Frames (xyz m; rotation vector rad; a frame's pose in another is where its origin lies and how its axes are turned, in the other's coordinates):
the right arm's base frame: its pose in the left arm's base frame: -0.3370 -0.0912 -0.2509 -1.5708 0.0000 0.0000
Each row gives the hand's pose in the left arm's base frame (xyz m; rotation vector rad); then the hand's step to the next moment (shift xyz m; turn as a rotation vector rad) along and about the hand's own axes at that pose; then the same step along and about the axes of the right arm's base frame.
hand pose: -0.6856 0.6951 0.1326 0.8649 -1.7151 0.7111
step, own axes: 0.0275 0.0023 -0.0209 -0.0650 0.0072 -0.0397
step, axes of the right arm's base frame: 0.0037 -0.0322 0.0123 0.0280 0.0513 0.0493
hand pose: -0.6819 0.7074 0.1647 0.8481 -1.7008 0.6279
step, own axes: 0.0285 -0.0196 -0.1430 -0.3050 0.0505 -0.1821
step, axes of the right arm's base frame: 0.0944 -0.0670 0.0908 0.1159 0.2420 0.2383
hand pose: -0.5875 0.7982 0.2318 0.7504 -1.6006 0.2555
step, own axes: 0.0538 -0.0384 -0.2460 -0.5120 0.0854 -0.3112
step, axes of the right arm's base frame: 0.2204 -0.0877 0.0930 0.1985 0.4050 0.4035
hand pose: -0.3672 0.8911 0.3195 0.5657 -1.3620 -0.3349
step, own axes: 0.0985 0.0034 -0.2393 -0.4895 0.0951 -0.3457
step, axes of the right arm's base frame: 0.2522 -0.0578 -0.0058 0.2355 0.3847 0.4058
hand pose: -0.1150 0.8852 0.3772 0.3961 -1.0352 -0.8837
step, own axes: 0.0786 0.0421 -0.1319 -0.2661 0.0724 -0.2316
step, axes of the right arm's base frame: 0.1505 -0.0094 -0.0510 0.1752 0.2165 0.2283
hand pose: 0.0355 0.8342 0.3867 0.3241 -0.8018 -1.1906
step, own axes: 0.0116 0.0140 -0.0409 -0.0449 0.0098 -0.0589
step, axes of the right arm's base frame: 0.0402 0.0151 -0.0127 0.0418 0.0517 0.0341
